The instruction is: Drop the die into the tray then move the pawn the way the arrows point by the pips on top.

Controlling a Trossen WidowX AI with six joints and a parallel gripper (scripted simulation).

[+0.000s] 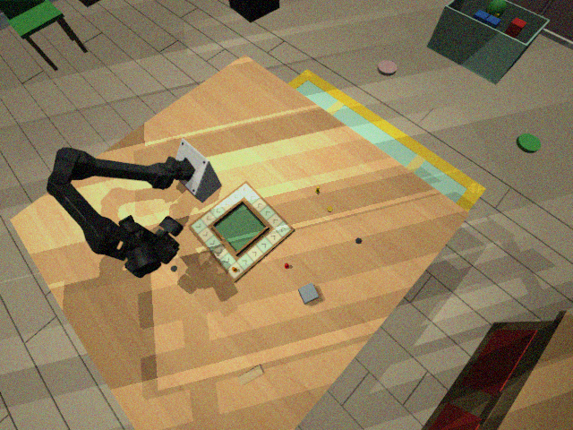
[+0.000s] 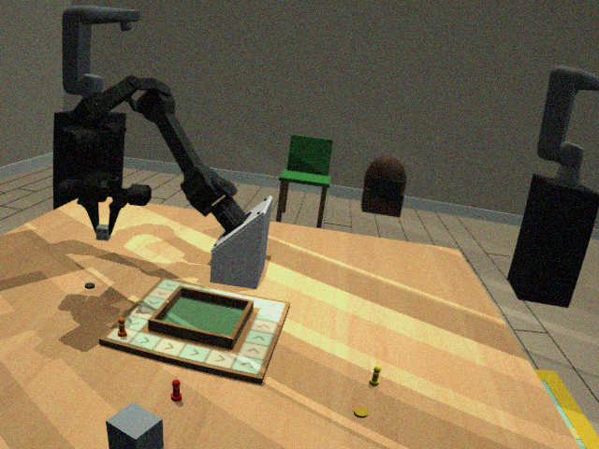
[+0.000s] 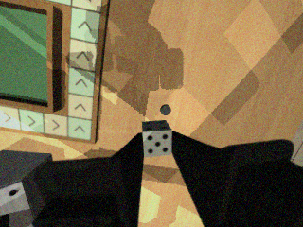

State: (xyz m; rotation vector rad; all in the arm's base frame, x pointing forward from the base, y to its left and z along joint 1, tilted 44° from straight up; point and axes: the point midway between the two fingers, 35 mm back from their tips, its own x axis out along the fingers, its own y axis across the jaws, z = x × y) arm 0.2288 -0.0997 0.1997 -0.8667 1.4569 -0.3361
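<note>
The orange pawn is 150 mm ahead of my gripper tip, 130 mm to the left of it and 100 mm below it. Round my gripper tip: green tray (240 mm to the left, 120 mm below, 30 mm ahead); then white die (right at my gripper tip); then red pawn (290 mm to the left, 250 mm ahead, 110 mm below).
</note>
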